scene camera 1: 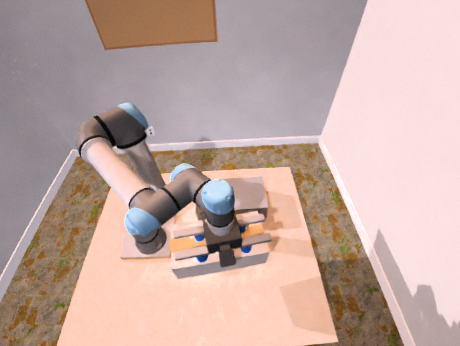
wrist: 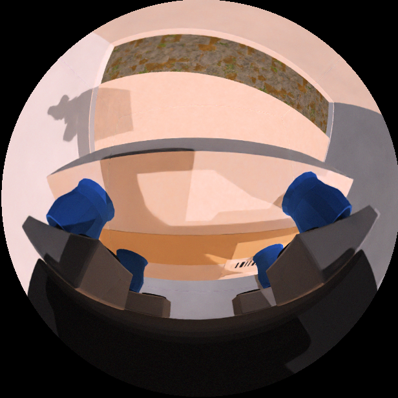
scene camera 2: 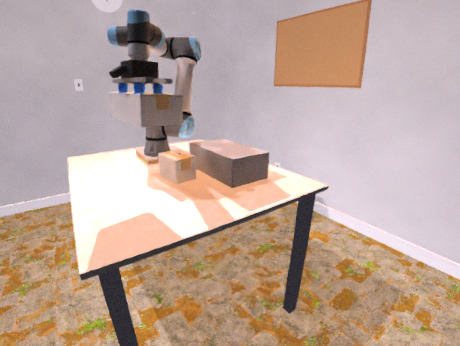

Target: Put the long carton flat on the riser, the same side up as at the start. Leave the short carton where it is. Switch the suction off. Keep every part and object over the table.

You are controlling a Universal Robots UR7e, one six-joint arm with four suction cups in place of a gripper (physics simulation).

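Places are measured from the arm's base along level axes (x right, y up, z back), in millimetres.
Pixels of known places: arm's base at its link origin: (scene camera 1: 151, 240) (scene camera 2: 157, 153).
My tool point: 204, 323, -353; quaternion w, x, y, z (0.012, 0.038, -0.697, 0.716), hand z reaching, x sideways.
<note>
Ahead of a thing's pixels: the offset from my tool point to its middle, as dx, dy, dz. Level surfaces: height alone.
The long carton {-16, -39, +14} (scene camera 1: 200, 268) (scene camera 2: 150, 115) (wrist: 165, 195) hangs level, high above the table, with its orange tape strip along the top. My suction gripper (scene camera 1: 222, 243) (scene camera 2: 139, 88) (wrist: 200, 237) has its four blue cups on the carton's top face and holds it. The short carton {-142, -300, +7} (scene camera 2: 175, 170) stands on the table beside the riser, tape side up; in scene camera 1 the arm and the long carton hide most or all of it. The riser {-359, -292, -73} (scene camera 1: 250, 192) (scene camera 2: 250, 168) is a grey block on the table, lower than the held carton, with its top bare where it shows.
The arm's base plate (scene camera 1: 131, 249) sits at the table's left side in scene camera 1, close to the held carton's end. The table {dy -352} (scene camera 1: 125, 300) (scene camera 2: 115, 195) ends in open edges above the carpeted floor. Walls stand beyond it.
</note>
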